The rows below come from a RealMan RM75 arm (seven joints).
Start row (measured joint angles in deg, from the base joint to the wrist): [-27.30 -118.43 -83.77 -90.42 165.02 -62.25 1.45]
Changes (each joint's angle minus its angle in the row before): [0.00 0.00 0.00 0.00 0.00 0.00 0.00]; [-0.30 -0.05 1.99 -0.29 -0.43 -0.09 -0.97]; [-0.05 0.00 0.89 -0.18 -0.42 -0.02 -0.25]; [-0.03 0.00 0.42 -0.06 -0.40 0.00 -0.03]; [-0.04 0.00 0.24 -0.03 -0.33 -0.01 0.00]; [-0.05 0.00 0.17 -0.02 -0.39 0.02 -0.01]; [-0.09 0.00 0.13 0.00 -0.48 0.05 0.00]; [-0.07 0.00 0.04 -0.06 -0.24 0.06 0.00]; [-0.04 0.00 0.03 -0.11 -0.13 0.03 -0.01]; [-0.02 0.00 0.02 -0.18 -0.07 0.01 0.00]
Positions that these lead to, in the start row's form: [-27.30 -118.43 -83.77 -90.42 165.02 -62.25 1.45]; [-27.60 -118.48 -81.78 -90.71 164.59 -62.34 0.48]; [-27.65 -118.48 -80.89 -90.89 164.17 -62.36 0.23]; [-27.68 -118.48 -80.47 -90.95 163.77 -62.36 0.20]; [-27.72 -118.48 -80.23 -90.98 163.44 -62.37 0.20]; [-27.77 -118.48 -80.06 -91.00 163.05 -62.35 0.19]; [-27.86 -118.48 -79.93 -91.00 162.57 -62.30 0.19]; [-27.93 -118.48 -79.89 -91.06 162.33 -62.24 0.19]; [-27.97 -118.48 -79.86 -91.17 162.20 -62.21 0.18]; [-27.99 -118.48 -79.84 -91.35 162.13 -62.20 0.18]
